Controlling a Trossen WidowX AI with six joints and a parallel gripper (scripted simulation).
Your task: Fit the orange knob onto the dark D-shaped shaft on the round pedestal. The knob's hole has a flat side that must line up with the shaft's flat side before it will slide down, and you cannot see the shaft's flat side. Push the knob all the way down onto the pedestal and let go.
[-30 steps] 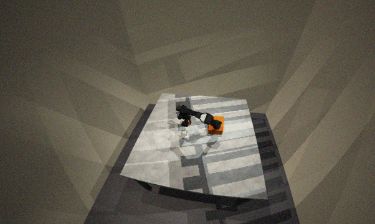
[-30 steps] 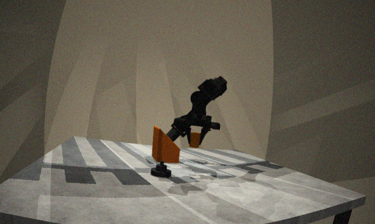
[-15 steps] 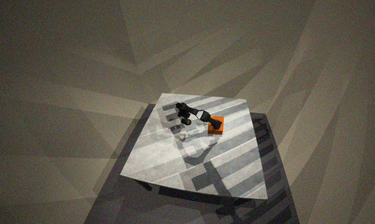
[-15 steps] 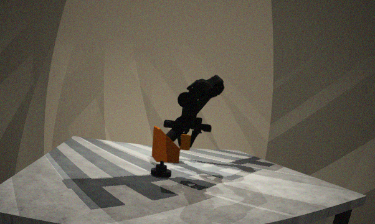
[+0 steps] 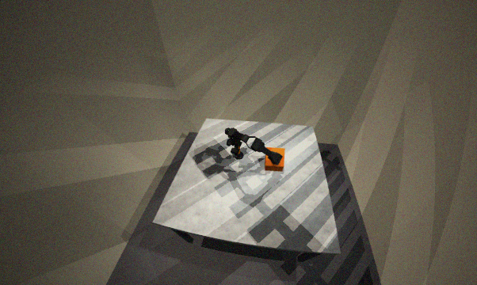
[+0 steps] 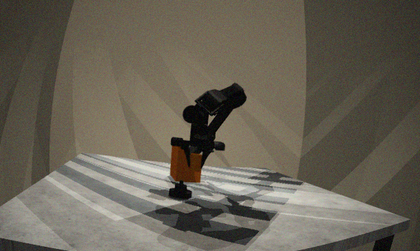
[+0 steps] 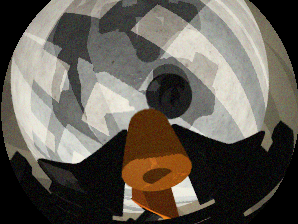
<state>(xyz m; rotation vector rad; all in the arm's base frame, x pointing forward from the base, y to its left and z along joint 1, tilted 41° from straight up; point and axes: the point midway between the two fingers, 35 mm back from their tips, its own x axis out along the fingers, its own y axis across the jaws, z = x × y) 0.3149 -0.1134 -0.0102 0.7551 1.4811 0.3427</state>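
The dark round pedestal is 8 cm below my gripper tip, 5 cm to the right of it and 1 cm behind it. Round my gripper tip: orange knob (2 cm above).
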